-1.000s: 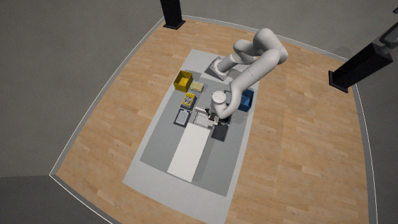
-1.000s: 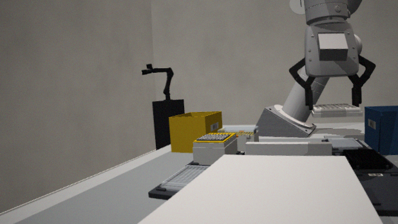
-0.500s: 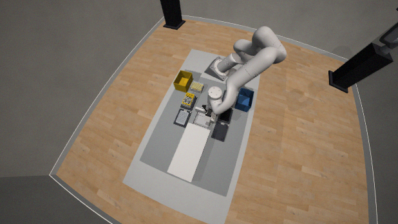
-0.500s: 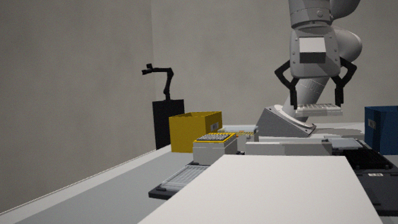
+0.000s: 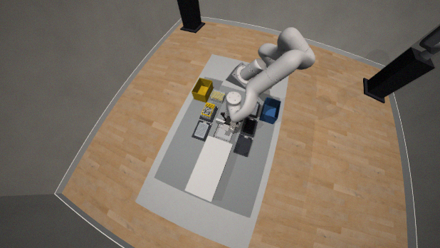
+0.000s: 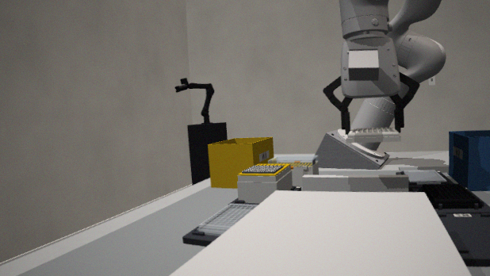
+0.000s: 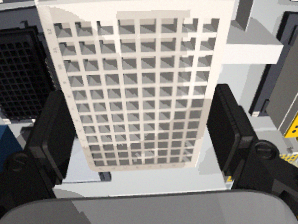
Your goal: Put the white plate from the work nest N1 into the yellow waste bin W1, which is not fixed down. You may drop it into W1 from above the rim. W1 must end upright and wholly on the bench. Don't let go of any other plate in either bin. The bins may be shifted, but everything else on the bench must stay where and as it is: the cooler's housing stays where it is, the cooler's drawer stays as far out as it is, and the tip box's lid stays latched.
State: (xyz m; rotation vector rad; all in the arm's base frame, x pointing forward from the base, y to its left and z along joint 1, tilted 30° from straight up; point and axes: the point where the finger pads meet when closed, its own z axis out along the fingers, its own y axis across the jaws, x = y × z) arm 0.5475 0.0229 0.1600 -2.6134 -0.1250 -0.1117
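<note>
Now: the yellow waste bin 220 mm behind my hand, 390 mm to the right of it and 120 mm below it. Also, from my hand: black plate (80 mm behind, 140 mm to the left, 140 mm below); white plate (10 mm below); long white cooler (230 mm ahead, 10 mm to the right, 130 mm below).
</note>
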